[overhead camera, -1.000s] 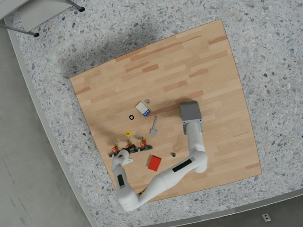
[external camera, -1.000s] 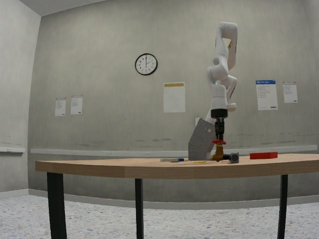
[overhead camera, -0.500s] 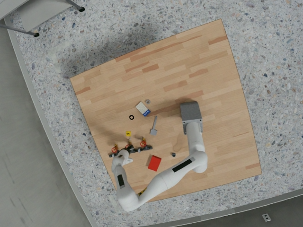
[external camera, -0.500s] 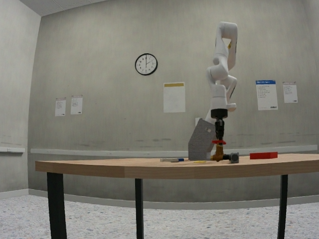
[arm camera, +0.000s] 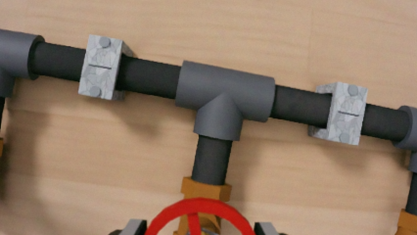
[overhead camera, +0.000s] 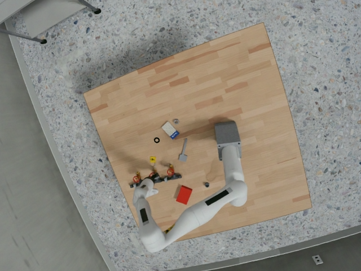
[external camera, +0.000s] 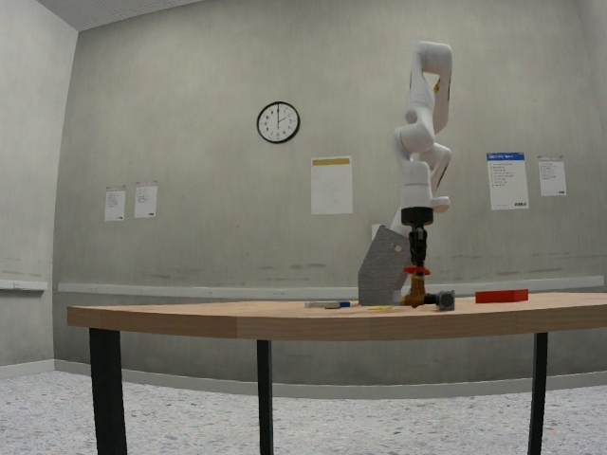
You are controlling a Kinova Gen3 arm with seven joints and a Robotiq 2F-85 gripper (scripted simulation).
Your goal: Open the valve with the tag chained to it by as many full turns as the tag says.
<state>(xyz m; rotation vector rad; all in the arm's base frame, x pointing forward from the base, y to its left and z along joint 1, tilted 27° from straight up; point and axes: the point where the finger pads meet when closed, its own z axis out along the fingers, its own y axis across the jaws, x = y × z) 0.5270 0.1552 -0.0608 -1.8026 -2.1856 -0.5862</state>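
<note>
Now: the yellow tag 90 mm to the right of my hand, 80 mm below it and 10 mm behind it. From my hand the other things lie so: red block 200 mm to the left, 160 mm behind, 70 mm below; then grey scraper 230 mm behind, 100 mm to the right, 80 mm below; then blue box 270 mm to the right, 170 mm behind, 70 mm below.
</note>
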